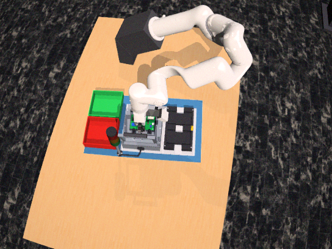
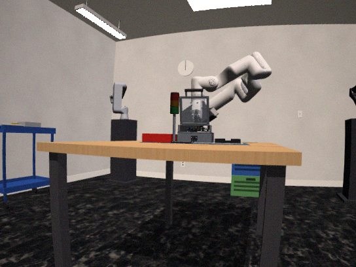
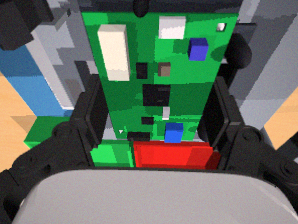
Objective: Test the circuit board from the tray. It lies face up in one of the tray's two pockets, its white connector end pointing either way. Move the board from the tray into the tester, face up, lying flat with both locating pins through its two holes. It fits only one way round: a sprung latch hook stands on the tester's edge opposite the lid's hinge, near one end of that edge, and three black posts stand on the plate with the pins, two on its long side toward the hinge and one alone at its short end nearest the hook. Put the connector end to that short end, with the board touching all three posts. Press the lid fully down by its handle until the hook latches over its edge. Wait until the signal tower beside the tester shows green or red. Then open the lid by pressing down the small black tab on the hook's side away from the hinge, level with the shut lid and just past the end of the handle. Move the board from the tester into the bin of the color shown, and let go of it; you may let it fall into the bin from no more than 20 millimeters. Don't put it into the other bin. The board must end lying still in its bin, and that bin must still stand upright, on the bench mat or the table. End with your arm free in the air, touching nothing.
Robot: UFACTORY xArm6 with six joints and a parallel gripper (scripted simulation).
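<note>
Now: the tester plate 1 cm to the left of my hand and 1 cm below it. Also, from my hand: tester lid: 12 cm ahead, 10 cm above, 3 cm to the left; then black tab: 7 cm behind, 4 cm to the left, 1 cm above; then red bin: 19 cm to the right, 8 cm ahead, 7 cm below.
</note>
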